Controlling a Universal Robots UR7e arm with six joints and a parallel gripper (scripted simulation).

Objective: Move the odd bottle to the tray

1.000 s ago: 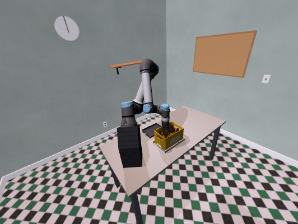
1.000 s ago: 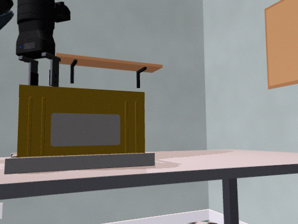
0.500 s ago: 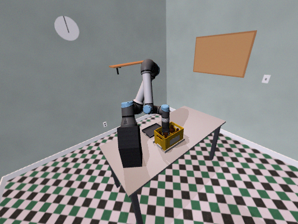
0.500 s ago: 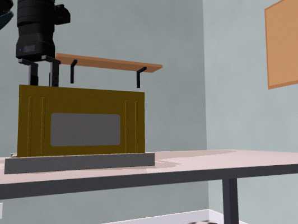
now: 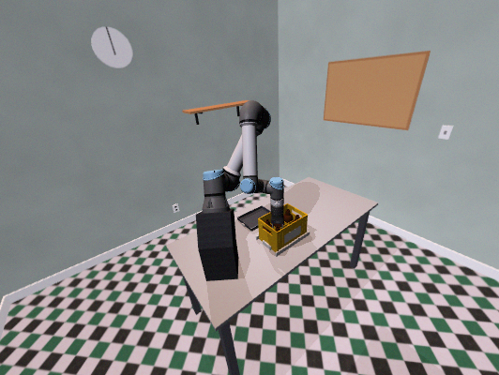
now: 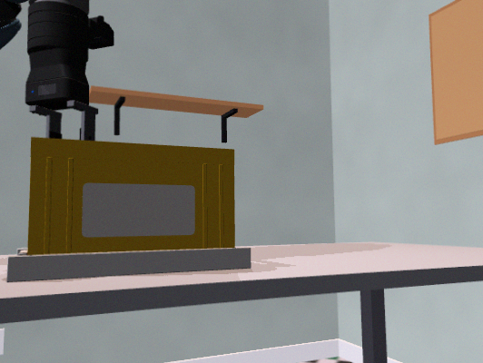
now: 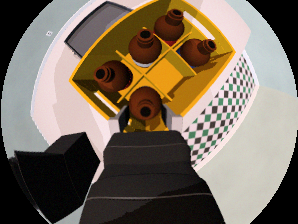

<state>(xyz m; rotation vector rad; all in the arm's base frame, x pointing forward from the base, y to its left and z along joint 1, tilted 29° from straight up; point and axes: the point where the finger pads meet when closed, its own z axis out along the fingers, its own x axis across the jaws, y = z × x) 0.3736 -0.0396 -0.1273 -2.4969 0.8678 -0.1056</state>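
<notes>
Now: the crate 90 mm below my hand, 80 mm ahead of it and 60 mm to the left of it. The rest, counted from my hand: dark tray: 340 mm to the left, 160 mm below, 30 mm ahead; brown bottle: 160 mm ahead, 120 mm to the left, 90 mm below.
</notes>
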